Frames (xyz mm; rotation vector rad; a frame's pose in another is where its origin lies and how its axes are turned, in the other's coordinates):
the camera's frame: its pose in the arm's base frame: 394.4 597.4 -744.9 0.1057 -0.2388 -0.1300
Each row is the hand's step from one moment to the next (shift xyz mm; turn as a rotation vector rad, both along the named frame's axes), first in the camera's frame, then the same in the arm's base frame.
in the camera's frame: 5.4 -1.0 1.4 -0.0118 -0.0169 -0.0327
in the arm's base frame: 4.7 -1.9 2.5 -0.0054 -0.0121 -0.0363
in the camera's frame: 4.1 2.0 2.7 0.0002 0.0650 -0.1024
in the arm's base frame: 3.5 1.2 3.8 0.0325 0.0732 -0.0911
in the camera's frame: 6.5 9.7 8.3 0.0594 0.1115 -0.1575
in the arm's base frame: 5.4 7.9 10.7 0.1083 0.1156 -0.1253
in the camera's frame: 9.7 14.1 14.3 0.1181 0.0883 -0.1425
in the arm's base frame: 7.5 11.3 17.7 0.1585 0.0831 -0.1001
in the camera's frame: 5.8 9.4 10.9 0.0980 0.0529 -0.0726
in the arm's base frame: 4.0 7.5 13.0 0.1181 0.0448 -0.0414
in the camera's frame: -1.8 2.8 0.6 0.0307 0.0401 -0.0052
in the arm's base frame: -1.6 3.0 0.5 0.0355 0.0357 0.0068
